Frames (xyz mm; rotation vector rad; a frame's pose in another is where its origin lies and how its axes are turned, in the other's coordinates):
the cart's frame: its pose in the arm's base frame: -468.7 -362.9 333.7 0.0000 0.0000 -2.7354
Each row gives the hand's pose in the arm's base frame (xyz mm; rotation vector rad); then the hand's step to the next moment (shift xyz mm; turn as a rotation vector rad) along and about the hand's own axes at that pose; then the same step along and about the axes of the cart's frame.
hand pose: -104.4 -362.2 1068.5 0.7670 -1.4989 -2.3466
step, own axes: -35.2 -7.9 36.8 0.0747 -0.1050 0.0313
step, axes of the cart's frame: -27.6 -40.7 15.5 0.0528 -0.0601 -0.1058
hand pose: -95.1 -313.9 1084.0 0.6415 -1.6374 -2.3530
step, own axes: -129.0 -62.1 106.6 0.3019 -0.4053 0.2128
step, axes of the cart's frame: -129.2 -123.1 3.5 0.2251 -0.3195 -0.3847
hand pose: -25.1 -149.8 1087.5 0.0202 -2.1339 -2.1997
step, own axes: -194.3 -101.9 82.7 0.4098 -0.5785 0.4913
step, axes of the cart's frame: -207.6 -17.3 -107.7 0.2383 -0.6255 -0.5440
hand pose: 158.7 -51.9 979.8 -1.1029 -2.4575 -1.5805
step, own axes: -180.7 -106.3 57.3 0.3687 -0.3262 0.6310
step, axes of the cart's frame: -56.6 109.3 -179.1 -0.0243 -0.6757 -0.4282
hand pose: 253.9 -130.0 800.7 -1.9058 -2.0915 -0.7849
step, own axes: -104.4 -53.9 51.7 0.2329 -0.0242 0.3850
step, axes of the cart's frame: 50.3 49.0 -107.5 -0.1738 -0.3560 -0.2146
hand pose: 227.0 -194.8 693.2 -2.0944 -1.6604 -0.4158
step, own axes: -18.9 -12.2 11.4 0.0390 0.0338 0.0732
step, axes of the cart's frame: 18.4 0.6 -17.2 -0.0616 -0.0427 -0.0490
